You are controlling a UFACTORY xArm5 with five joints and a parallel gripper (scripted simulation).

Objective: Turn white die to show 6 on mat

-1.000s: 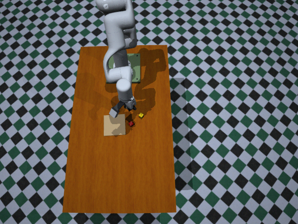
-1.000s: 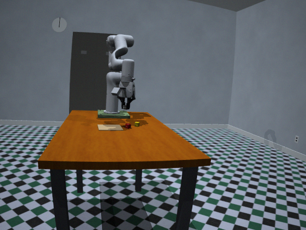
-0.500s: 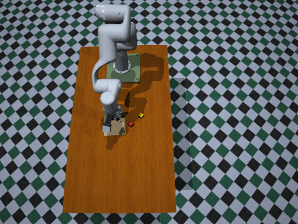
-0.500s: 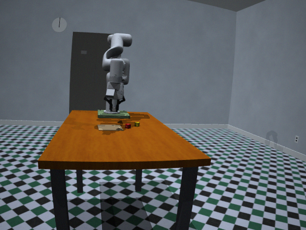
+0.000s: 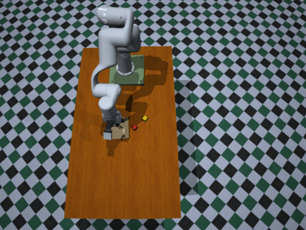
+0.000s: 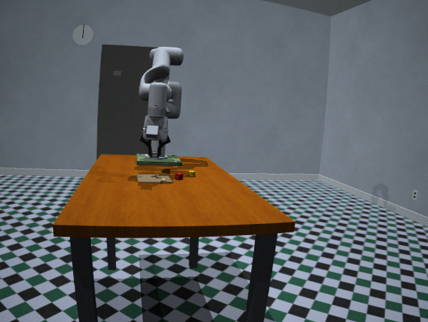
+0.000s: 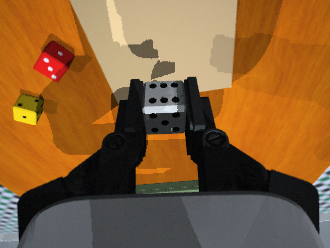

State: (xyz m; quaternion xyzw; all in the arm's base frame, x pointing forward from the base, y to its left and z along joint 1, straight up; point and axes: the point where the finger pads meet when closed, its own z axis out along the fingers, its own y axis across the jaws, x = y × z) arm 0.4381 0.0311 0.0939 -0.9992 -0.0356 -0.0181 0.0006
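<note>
Right now my hand is 1 cm above the white die. The rest, counted from my hand: yellow die (9 cm behind, 16 cm to the left, 10 cm below); then tan mat (1 cm behind, 11 cm below); then red die (3 cm behind, 11 cm to the left, 10 cm below).
</note>
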